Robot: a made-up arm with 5 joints.
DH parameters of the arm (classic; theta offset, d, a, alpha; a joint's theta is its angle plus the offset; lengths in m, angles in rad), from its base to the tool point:
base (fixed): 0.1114 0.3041 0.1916 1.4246
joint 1: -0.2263 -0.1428 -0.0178 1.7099
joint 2: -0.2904 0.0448 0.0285 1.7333
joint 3: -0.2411 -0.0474 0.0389 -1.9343
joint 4: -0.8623 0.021 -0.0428 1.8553
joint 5: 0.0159 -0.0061 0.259 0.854
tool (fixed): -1.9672 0.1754 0 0
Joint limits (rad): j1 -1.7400..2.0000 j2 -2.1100..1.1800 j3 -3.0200..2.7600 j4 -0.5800..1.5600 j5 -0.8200..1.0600
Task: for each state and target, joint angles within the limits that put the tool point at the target. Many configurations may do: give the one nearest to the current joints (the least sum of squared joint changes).
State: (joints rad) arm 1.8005 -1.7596 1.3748 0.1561 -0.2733
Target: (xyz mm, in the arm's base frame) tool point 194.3 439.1 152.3
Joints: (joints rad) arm 1.8728 -1.1435 1.3218 0.5902 -0.4370
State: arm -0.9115 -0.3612 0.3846 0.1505 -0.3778
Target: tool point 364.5 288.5 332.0
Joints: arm -0.8740 -0.3596 0.3015 0.2549 -0.7357
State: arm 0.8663 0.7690 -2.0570 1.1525 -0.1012
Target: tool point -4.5 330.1 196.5
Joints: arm 0.8036 1.0668 -2.1301 0.9730 -0.2052
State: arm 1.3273 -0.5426 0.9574 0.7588 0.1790
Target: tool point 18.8 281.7 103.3
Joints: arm 0.8892 -1.1145 0.8667 -0.1166 0.1097
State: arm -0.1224 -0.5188 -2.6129 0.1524 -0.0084
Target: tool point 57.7 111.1 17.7
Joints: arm 0.5350 -0.7611 -2.8621 0.4757 -0.5256
